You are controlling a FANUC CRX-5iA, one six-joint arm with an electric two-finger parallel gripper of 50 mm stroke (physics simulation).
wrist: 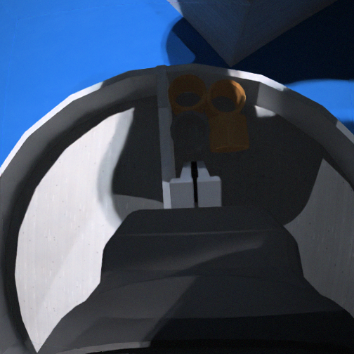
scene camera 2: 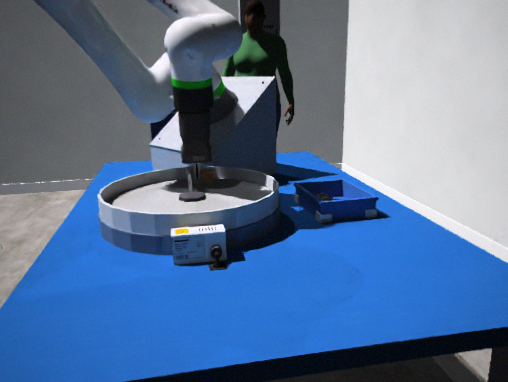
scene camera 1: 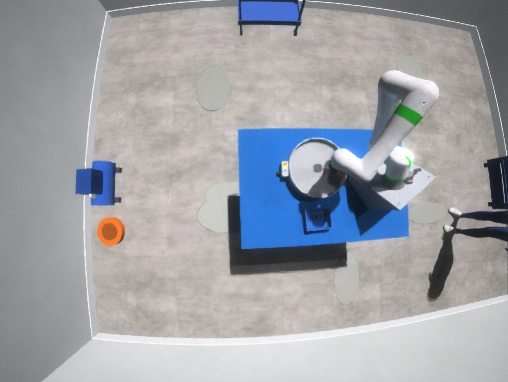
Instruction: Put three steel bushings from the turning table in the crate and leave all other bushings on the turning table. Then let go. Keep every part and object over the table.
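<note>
The turning table is a round tray with a pale rim. In the wrist view, two orange-brown bushings, one left and one right, stand by its rim; a third lies on its side. A dark grey round part, seemingly a steel bushing in shadow, is beside them. My gripper is shut and empty, above the turning table, close to that dark part. The blue crate holds small dark parts; their number is unclear.
A thin upright bar stands on the turning table just left of the fingers. A dark hub disc is at its centre. A white box stands outside the rim. The grey robot base is behind.
</note>
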